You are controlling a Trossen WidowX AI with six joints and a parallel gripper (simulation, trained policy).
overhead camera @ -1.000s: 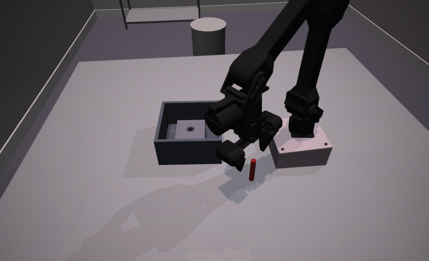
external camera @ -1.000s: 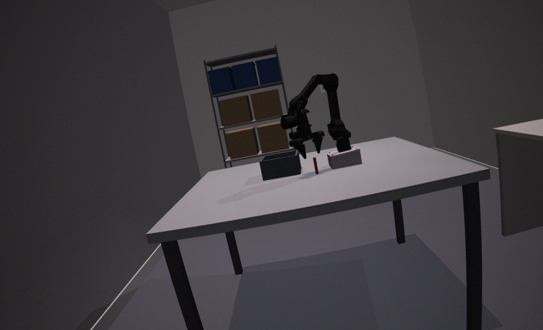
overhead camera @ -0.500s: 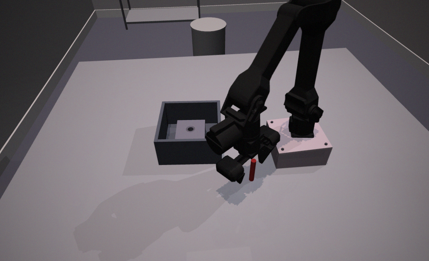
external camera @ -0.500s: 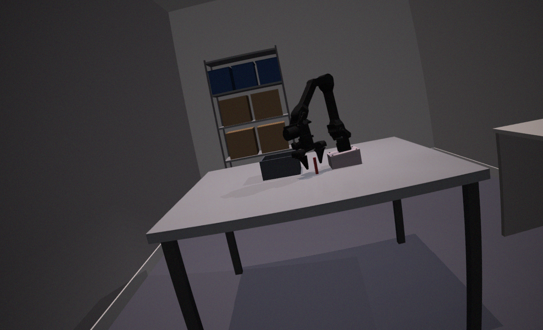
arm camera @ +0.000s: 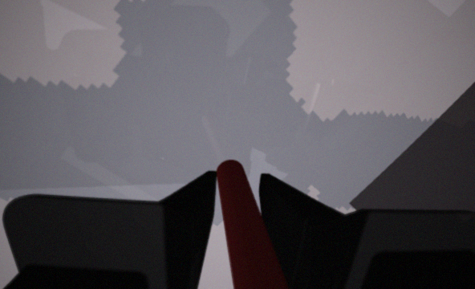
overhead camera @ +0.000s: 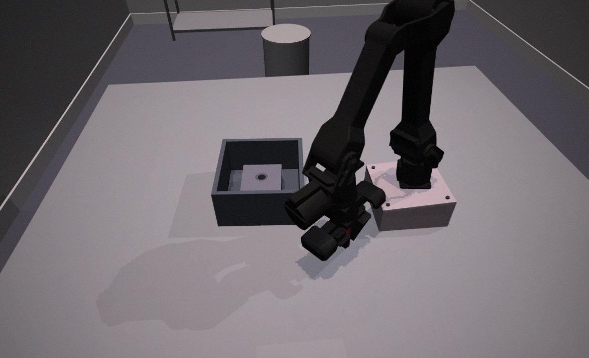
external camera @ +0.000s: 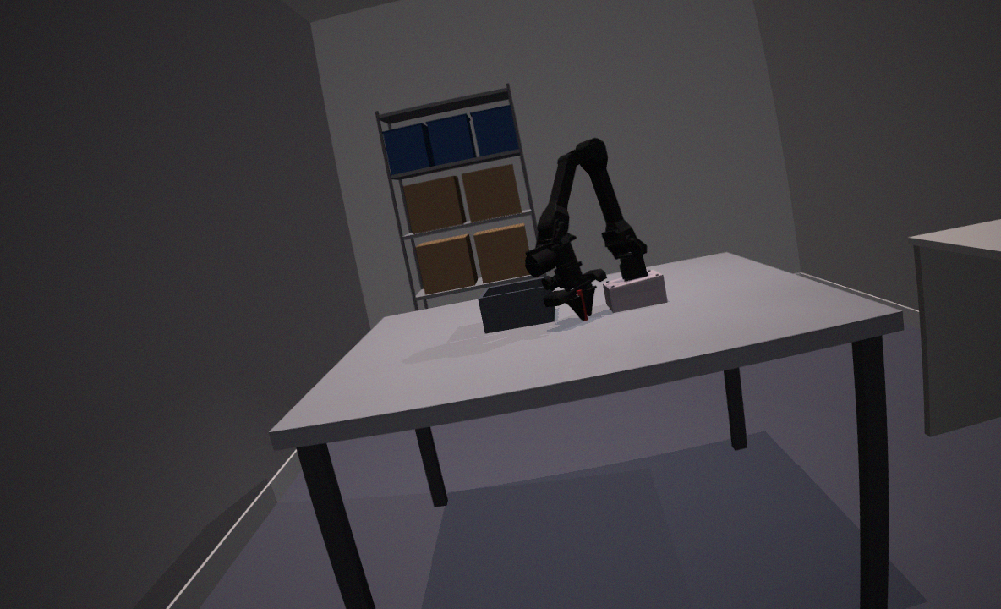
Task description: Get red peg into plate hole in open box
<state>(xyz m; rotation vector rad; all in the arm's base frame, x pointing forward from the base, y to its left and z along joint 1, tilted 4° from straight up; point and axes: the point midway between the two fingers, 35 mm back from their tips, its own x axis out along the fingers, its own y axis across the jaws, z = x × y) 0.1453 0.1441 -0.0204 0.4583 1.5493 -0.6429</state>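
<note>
The light plate is 200 mm ahead of my gripper tip, 130 mm to the right of it and 40 mm above it. Round my gripper tip: red peg (30 mm above); then dark box (200 mm ahead, 130 mm to the right, 20 mm above).
</note>
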